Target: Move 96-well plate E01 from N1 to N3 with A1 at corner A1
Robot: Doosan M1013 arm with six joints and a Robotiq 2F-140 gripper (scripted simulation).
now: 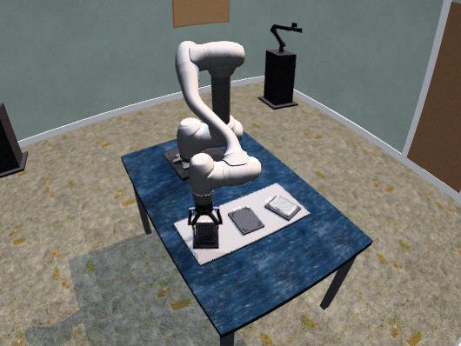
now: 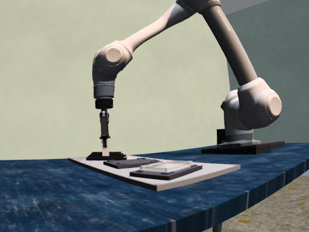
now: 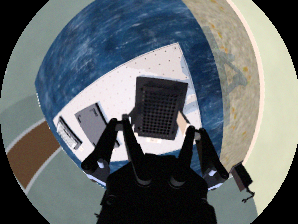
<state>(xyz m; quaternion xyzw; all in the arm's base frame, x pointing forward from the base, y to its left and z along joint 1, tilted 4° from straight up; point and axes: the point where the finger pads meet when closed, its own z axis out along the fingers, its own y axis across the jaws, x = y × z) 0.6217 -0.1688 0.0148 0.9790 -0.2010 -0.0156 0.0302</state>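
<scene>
The dark 96-well plate is 20 mm below my hand. The rest, counted from my hand: dark nest: 10 mm behind, 220 mm to the left, 30 mm below; then clear 96-well plate: 440 mm to the left, 20 mm below.
</scene>
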